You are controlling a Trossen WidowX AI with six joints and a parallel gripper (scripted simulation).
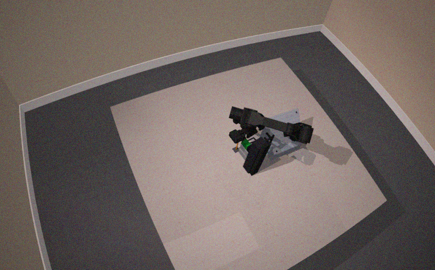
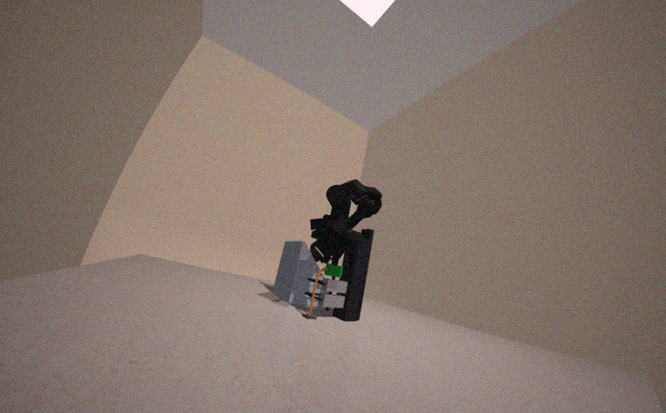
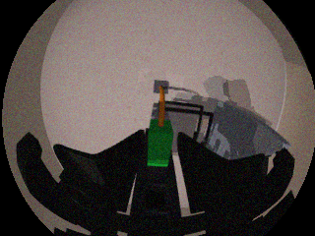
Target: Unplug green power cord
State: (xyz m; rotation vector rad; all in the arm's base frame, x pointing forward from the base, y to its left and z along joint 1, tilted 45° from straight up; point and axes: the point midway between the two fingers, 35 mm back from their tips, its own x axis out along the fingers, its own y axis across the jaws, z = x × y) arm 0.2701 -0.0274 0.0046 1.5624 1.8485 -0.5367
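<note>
My gripper tip is 10 mm past the green plug, 40 mm to the right of it and 10 mm above it.
</note>
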